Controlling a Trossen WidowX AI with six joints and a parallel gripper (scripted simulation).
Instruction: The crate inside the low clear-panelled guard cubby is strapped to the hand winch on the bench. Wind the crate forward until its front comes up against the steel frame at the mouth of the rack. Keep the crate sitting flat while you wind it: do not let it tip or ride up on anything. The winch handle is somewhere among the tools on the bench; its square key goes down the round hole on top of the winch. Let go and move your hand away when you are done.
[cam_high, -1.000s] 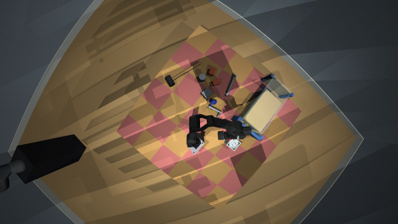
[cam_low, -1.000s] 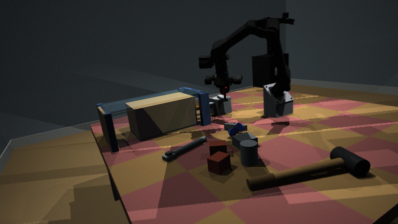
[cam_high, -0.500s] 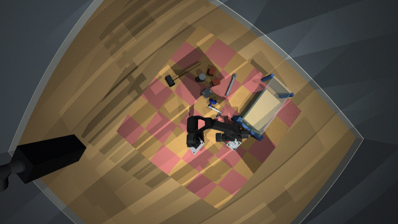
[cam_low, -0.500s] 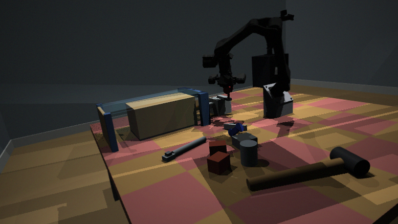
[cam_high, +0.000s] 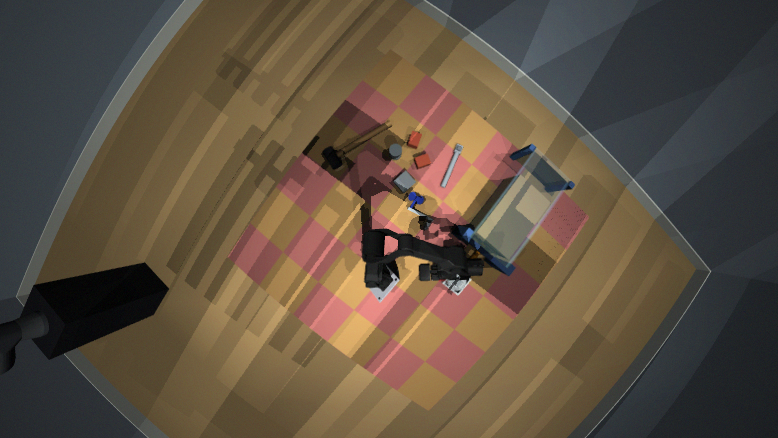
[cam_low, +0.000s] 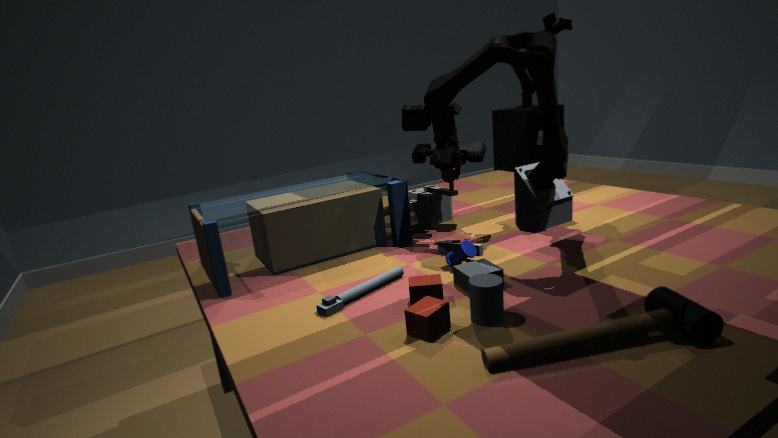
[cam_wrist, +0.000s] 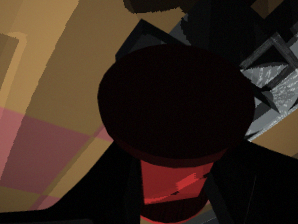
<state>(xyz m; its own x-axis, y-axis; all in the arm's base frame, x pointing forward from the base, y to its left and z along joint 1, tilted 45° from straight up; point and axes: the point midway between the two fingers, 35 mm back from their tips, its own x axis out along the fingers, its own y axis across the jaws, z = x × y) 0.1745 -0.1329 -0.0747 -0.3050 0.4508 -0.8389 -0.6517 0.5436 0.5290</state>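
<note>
The grey crank arm lies 20 mm ahead of my gripper tip, 30 mm to the right of it and 30 mm below it. Also, from my gripper tip: grey winch 10 mm ahead, 100 mm to the right, 100 mm below; blue-knobbed winch handle 150 mm ahead, 220 mm to the left, 110 mm below; red knob 10 mm ahead, 10 mm to the left.
</note>
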